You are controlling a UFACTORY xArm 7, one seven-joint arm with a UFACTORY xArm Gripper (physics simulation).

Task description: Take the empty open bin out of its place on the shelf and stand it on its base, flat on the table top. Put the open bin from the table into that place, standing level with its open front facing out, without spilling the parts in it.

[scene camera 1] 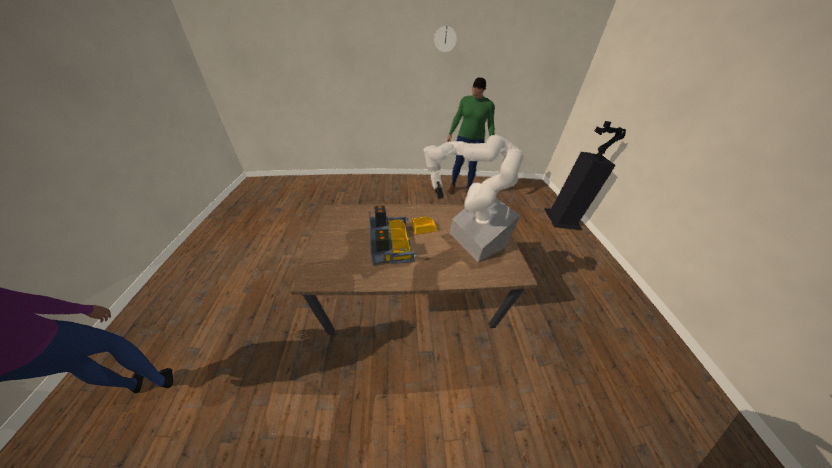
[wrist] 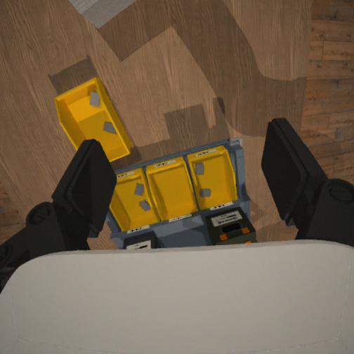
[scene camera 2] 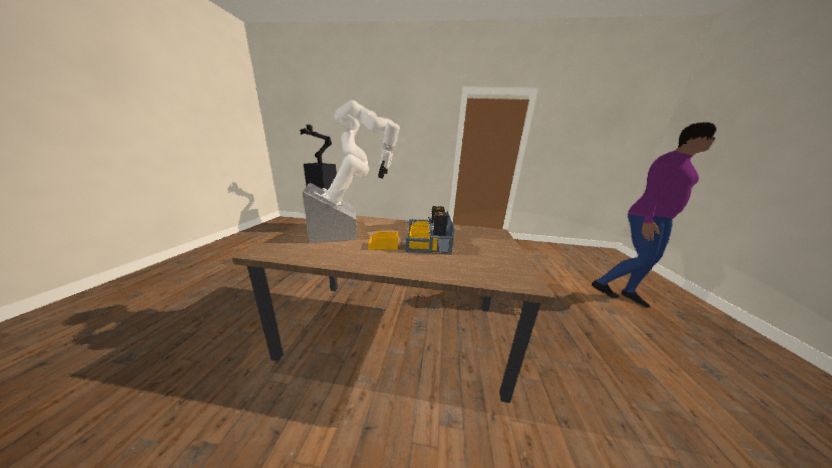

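Where they show: gripper, fingertip midpoint: (scene camera 1: pixel 439 195) (scene camera 2: pixel 382 175); arm's base at its link origin: (scene camera 1: pixel 483 216) (scene camera 2: pixel 331 200).
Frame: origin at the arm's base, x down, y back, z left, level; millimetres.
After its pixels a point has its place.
My gripper (scene camera 1: pixel 439 192) {x -173, y -328, z 69 mm} (scene camera 2: pixel 382 171) {x -173, y -328, z 69 mm} (wrist: pixel 183 150) is open and empty, high above the table top (scene camera 1: pixel 337 273) {x 227, y -915, z 432 mm} (scene camera 2: pixel 349 264) {x 226, y -334, z -340 mm} (wrist: pixel 150 90). A grey-blue shelf (scene camera 1: pixel 374 257) {x 142, y -690, z 339 mm} (scene camera 2: pixel 449 244) {x 164, y -788, z -26 mm} (wrist: pixel 242 172) stands on the table, with three yellow bins side by side in the wrist view. The middle bin (wrist: pixel 171 189) looks empty. The left bin (wrist: pixel 131 205) and the right bin (wrist: pixel 216 180) each hold grey parts. Another yellow open bin (scene camera 1: pixel 424 225) {x 229, y -399, z -111 mm} (scene camera 2: pixel 383 240) {x 168, y -418, z -116 mm} (wrist: pixel 90 117) stands on the table beside the shelf, with grey parts in it; my left finger is close to its corner in the wrist view.
A dark green box (scene camera 1: pixel 382 239) {x 28, y -643, z 290 mm} (wrist: pixel 231 227) and a black box (scene camera 1: pixel 379 215) {x 25, y -709, z 68 mm} (scene camera 2: pixel 440 223) {x 50, y -723, z -14 mm} (wrist: pixel 140 242) stand on the shelf's top. The arm's grey pedestal (scene camera 1: pixel 482 232) {x 48, y -14, z 114 mm} (scene camera 2: pixel 330 218) {x 76, y -83, z -133 mm} stands on the table. A person in green (scene camera 1: pixel 475 119) and a person in purple (scene camera 1: pixel 29 337) (scene camera 2: pixel 663 180) stand off the table.
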